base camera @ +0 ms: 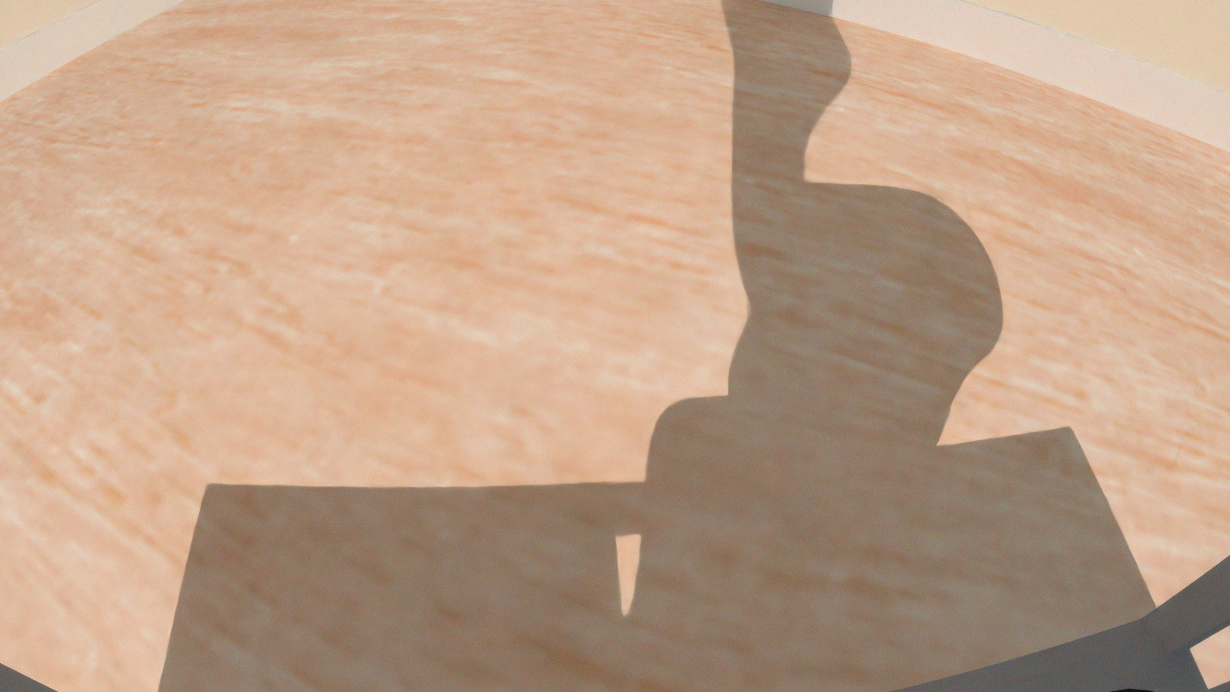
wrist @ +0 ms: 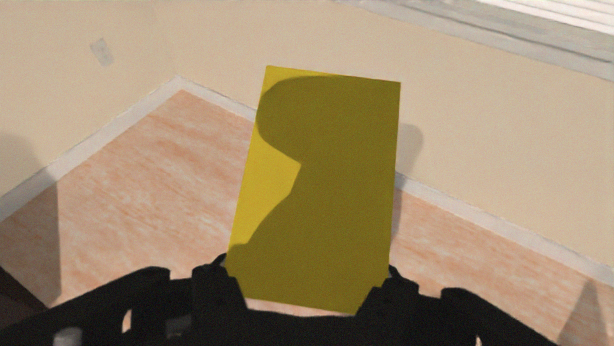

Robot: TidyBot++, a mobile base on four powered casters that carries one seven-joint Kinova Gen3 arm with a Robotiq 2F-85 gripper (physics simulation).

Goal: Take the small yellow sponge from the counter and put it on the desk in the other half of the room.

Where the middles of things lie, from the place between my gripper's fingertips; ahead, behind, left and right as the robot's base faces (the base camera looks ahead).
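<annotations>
There is the yellow sponge [wrist: 312, 228], and I see that my gripper is 30 mm short of it and 30 mm below it.
</annotations>
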